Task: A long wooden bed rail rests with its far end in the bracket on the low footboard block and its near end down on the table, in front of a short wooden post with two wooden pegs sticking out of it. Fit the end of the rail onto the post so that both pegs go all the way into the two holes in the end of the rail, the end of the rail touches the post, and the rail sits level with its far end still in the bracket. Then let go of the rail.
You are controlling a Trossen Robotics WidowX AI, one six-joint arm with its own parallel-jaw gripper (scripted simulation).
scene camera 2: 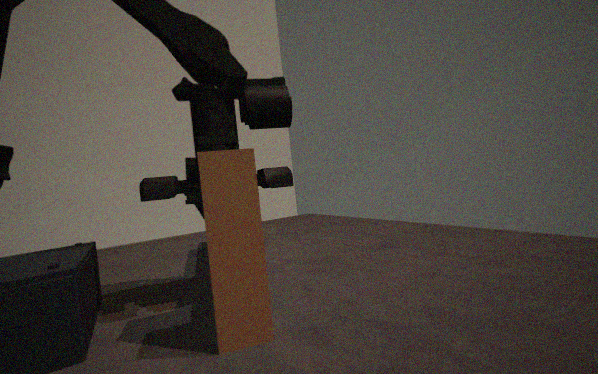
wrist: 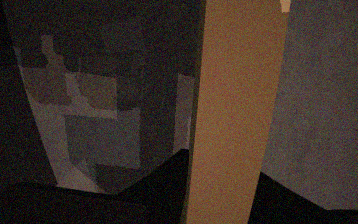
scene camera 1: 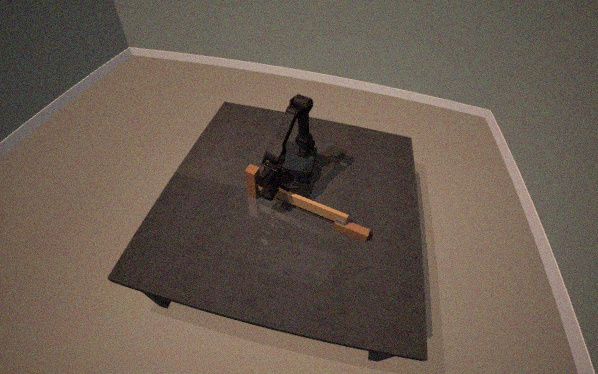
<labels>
long wooden rail: wrist; scene camera 1
same spot on long wooden rail: (wrist: 239,57) = (scene camera 1: 285,191)
</labels>
